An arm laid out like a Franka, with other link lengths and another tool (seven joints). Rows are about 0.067 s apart.
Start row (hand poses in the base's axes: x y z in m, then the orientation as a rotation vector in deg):
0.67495, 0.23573, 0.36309, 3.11, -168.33, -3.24
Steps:
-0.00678, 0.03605, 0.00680, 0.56, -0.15, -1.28
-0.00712, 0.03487, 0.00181, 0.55, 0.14, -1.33
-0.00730, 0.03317, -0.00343, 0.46, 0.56, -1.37
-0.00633, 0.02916, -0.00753, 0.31, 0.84, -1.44
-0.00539, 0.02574, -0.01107, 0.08, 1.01, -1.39
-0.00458, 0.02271, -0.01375, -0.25, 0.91, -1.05
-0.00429, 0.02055, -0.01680, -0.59, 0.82, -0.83
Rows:
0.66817, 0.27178, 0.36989, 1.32, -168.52, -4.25
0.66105, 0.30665, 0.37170, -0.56, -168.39, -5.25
0.65375, 0.33982, 0.36827, -2.52, -167.82, -6.11
0.64742, 0.36898, 0.36074, -4.61, -166.96, -6.74
0.64203, 0.39472, 0.34967, -6.65, -165.92, -7.01
0.63745, 0.41743, 0.33592, -8.23, -165.00, -6.75
0.63316, 0.43798, 0.31912, -9.55, -164.20, -5.97

